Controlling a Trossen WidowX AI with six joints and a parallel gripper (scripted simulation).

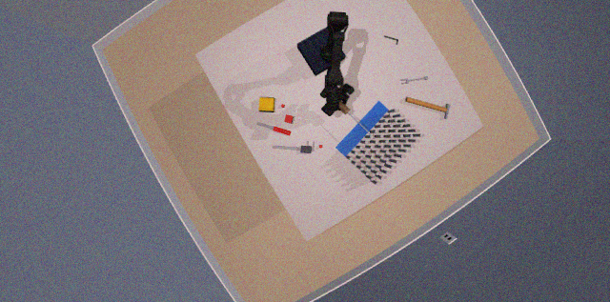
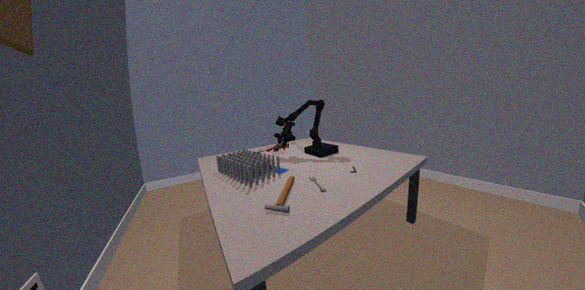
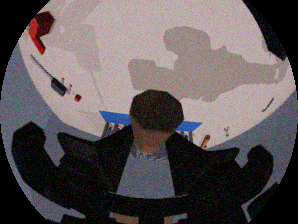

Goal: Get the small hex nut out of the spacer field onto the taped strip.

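My gripper tip is now 15 cm short of the blue taped strip, 10 cm above it and 9 cm to the right of it. Also, from my gripper tip: hex key: 47 cm to the left, 28 cm behind, 10 cm below; red block: 29 cm to the right, 8 cm below, 5 cm behind.
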